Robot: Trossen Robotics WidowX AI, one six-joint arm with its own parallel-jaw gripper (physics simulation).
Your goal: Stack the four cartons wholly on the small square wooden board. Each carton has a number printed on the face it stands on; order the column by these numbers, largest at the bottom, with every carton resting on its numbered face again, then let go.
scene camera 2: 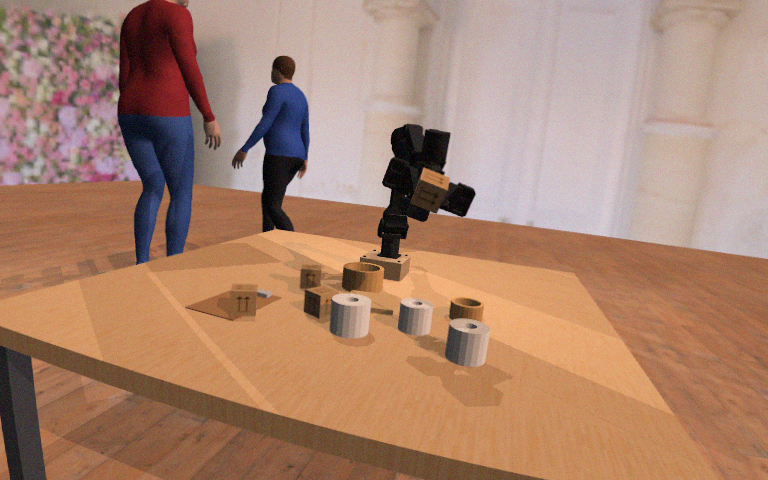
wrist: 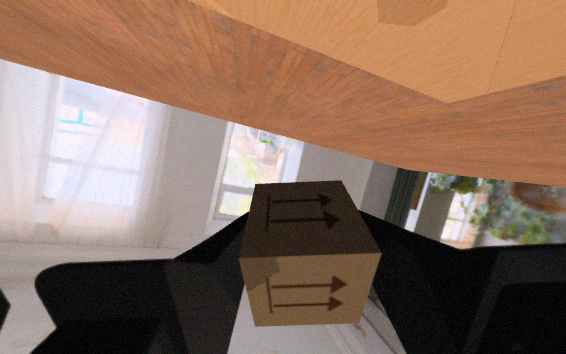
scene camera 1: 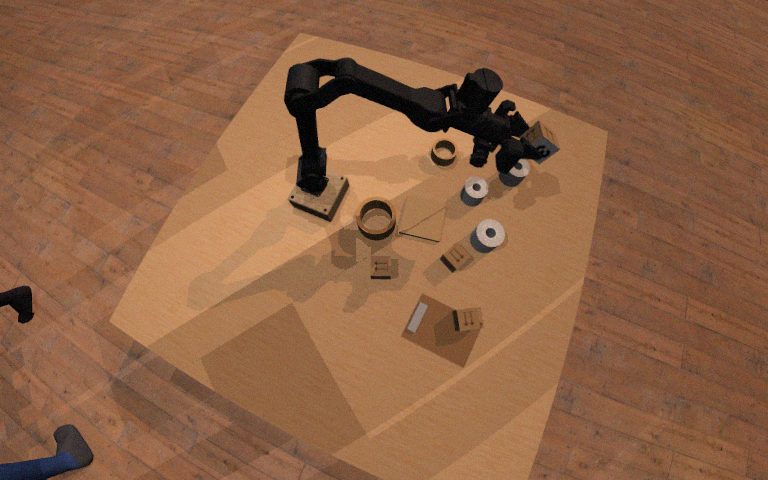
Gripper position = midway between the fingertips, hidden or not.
Observation:
I see my gripper (scene camera 1: 539, 148) and a dark wooden board (scene camera 1: 431, 326).
The dark wooden board shows as well in scene camera 2 (scene camera 2: 219, 305). My gripper is seen too in scene camera 2 (scene camera 2: 427, 198) and in the wrist view (wrist: 300, 216). The wrist view misses the dark wooden board: it is out of frame.

